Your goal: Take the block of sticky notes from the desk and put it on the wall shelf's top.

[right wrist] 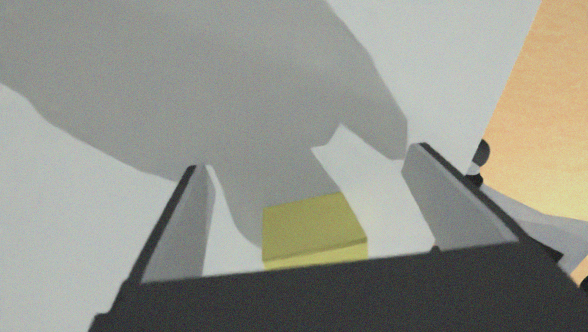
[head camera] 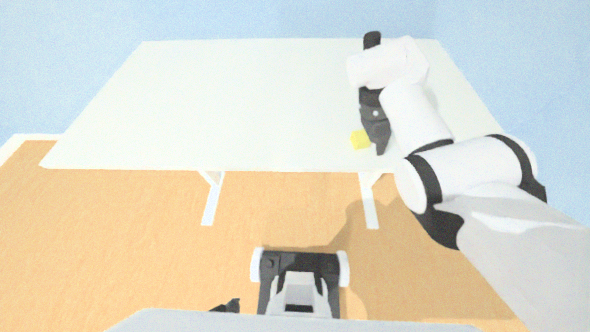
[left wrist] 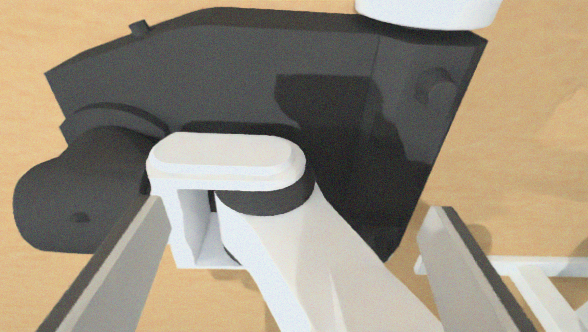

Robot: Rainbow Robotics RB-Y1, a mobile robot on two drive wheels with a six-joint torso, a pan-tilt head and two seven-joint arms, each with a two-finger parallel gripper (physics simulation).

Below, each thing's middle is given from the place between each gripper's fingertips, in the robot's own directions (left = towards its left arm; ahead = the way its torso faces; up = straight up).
Right now the yellow block of sticky notes (right wrist: 324,229) is 52 cm ahead of my left hand, 44 cm above it and 42 cm to the right of it.
The yellow block of sticky notes is 1 cm behind my right hand, 4 cm to the left of it and 1 cm above it.
